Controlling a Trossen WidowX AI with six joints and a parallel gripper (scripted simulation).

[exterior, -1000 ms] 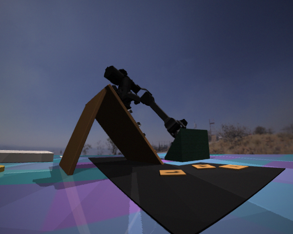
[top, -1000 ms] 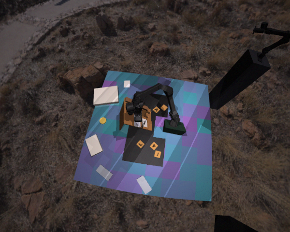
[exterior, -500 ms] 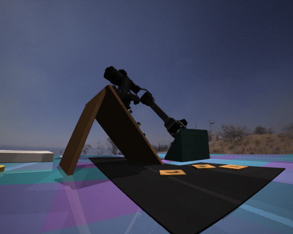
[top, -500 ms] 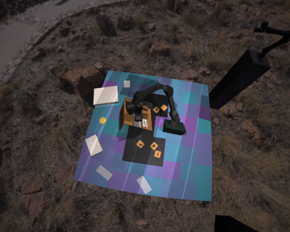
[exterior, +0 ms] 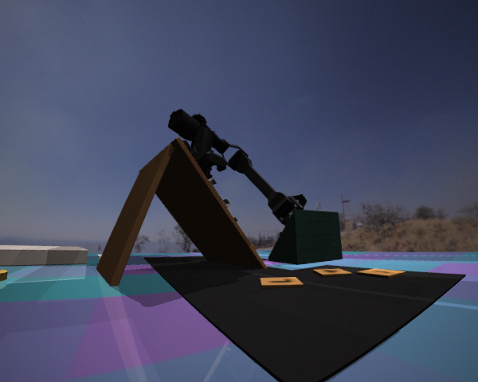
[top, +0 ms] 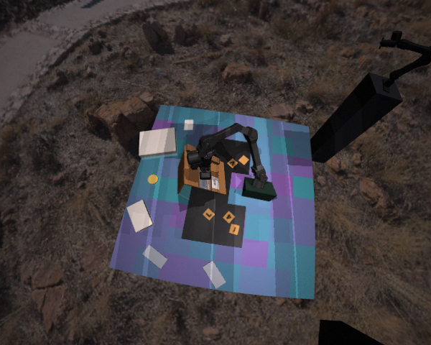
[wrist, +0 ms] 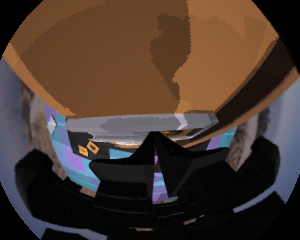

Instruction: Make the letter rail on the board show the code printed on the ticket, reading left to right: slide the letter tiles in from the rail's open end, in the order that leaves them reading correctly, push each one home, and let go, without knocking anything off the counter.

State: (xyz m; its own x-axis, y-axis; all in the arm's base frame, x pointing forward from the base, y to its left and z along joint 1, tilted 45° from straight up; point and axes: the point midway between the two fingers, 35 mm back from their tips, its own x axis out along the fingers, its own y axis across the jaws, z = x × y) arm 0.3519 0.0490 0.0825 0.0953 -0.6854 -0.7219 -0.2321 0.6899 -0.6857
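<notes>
Now: the letter tile 210 mm behind my gripper tip, 230 mm to the left of it and 160 mm below it. From my gripper tip the other things lie so: black mat (150 mm behind, 30 mm to the left, 170 mm below); yellow disc (360 mm ahead, 80 mm to the left, 160 mm below); white ticket (80 mm behind, 40 mm to the left, 80 mm below).
</notes>
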